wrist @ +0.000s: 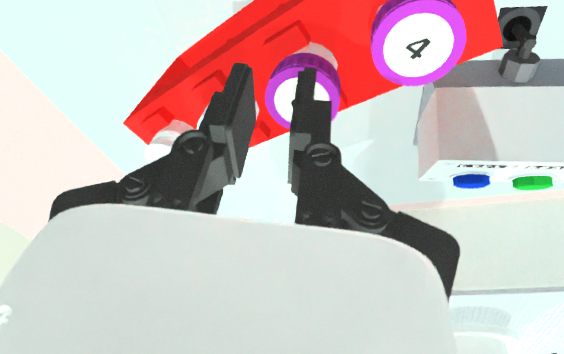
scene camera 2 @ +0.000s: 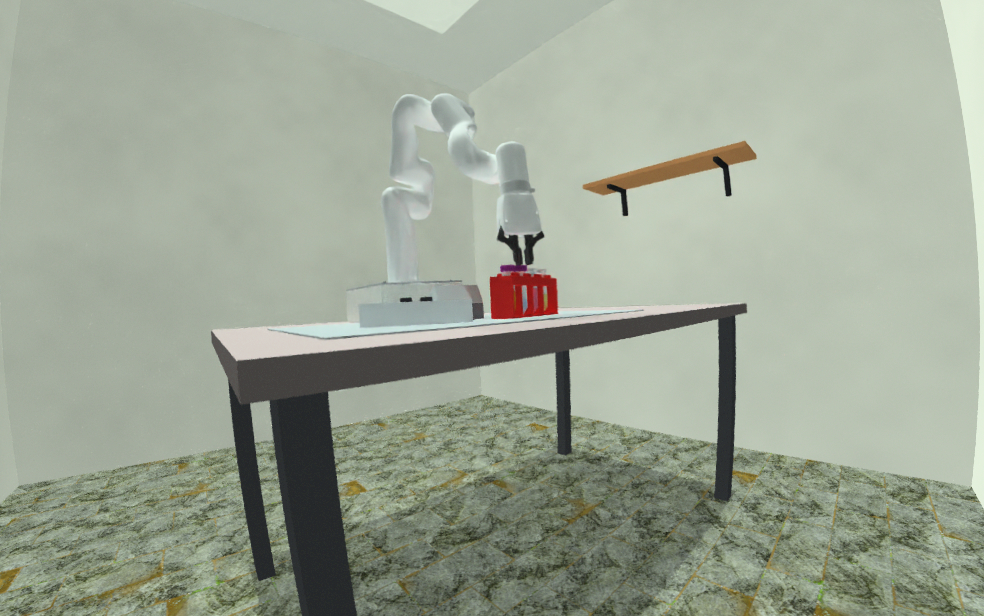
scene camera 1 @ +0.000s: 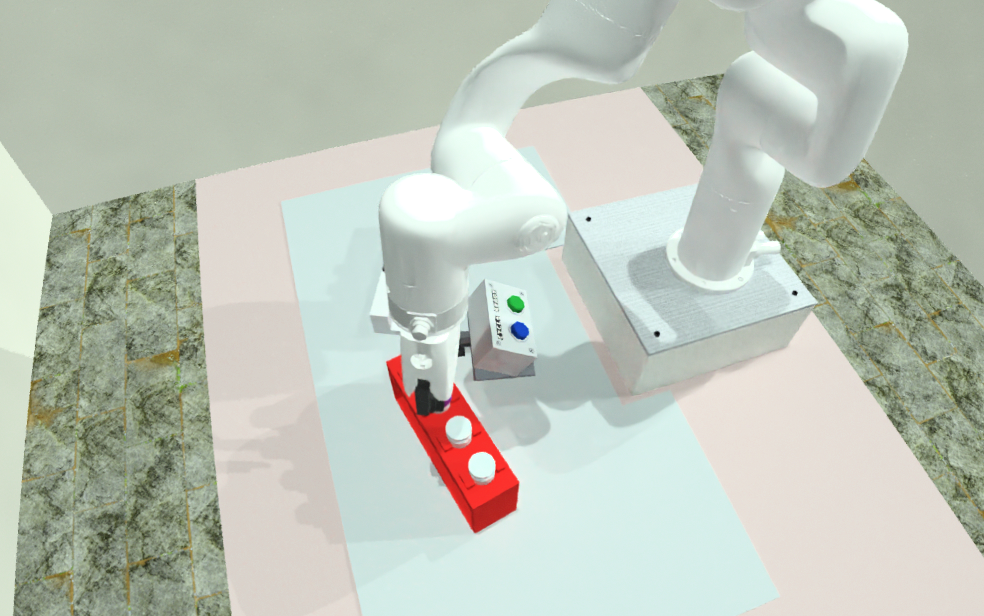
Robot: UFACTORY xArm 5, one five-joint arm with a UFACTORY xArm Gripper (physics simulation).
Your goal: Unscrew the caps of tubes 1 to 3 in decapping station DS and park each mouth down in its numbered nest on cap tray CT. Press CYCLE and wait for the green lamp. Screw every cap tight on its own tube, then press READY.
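Seen in the pictures: gripper, between the fingertips: (wrist: 276, 94) (scene camera 2: 524, 264) (scene camera 1: 431, 398); arm's base, origin of its link: (wrist: 464, 337) (scene camera 2: 403, 285) (scene camera 1: 708, 260).
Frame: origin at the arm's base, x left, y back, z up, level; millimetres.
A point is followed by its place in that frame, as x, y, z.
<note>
The red decapping station (scene camera 1: 497, 507) @[284, -349, -54] (scene camera 2: 503, 299) @[83, -439, -63] (wrist: 352, 65) @[136, -402, -11] holds the tubes upright. Two tubes (scene camera 1: 458, 430) @[210, -383, 13] (scene camera 1: 481, 467) @[258, -364, 13] towards its near end in scene camera 1 show pale tops with no purple cap. A purple cap (wrist: 277, 102) @[169, -403, 18], its number hidden by a finger, sits over a clear tube neck in the wrist view. The purple cap marked 4 (wrist: 419, 45) @[110, -422, 15] is beside it. My gripper (scene camera 2: 522, 261) @[168, -409, 19] (wrist: 276, 94) @[168, -409, 19] is partly open and empty, just above the caps. One finger overlaps the unnumbered-looking cap in the wrist view. The white cap tray (scene camera 1: 379, 308) @[-30, -470, -61] is mostly hidden behind the arm.
The control box (scene camera 1: 501, 348) @[83, -312, -29] (wrist: 465, 120) @[65, -336, -47] beside the station carries a green button (scene camera 1: 515, 303) @[9, -279, -35] (wrist: 532, 182) @[11, -287, -33] and a blue button (scene camera 1: 519, 330) @[54, -282, -35] (wrist: 471, 181) @[54, -290, -32]. A dark metal fitting (wrist: 520, 65) @[29, -359, -74] stands near it. The arm's base block (scene camera 1: 617, 268) @[-4, -134, 0] is to the right in scene camera 1.
</note>
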